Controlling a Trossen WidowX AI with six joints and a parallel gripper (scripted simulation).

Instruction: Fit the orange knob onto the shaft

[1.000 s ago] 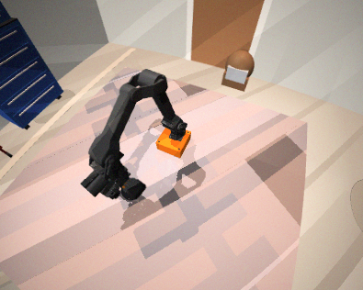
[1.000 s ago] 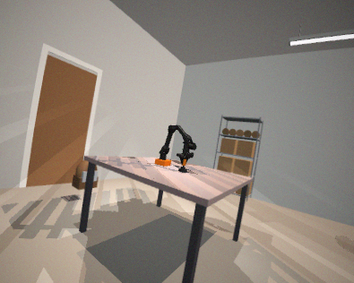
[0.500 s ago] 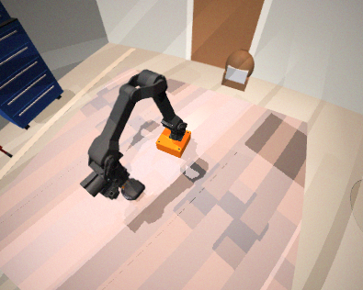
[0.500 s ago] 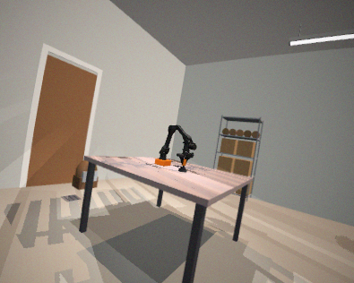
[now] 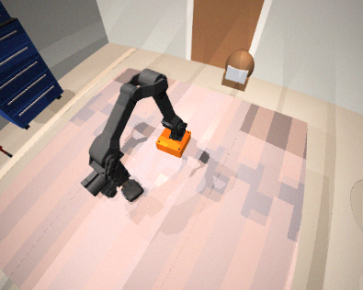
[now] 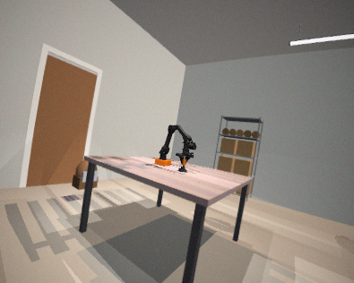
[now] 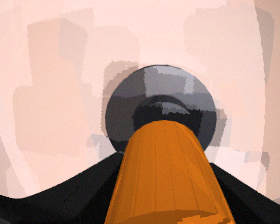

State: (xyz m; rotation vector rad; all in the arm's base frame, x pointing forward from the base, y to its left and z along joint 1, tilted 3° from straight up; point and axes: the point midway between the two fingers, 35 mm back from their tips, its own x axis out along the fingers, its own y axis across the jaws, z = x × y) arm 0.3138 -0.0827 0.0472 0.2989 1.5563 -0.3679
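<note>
My gripper tip is 20 mm below the orange knob. The rest, counted from my gripper tip: round pedestal: 40 mm below.
</note>
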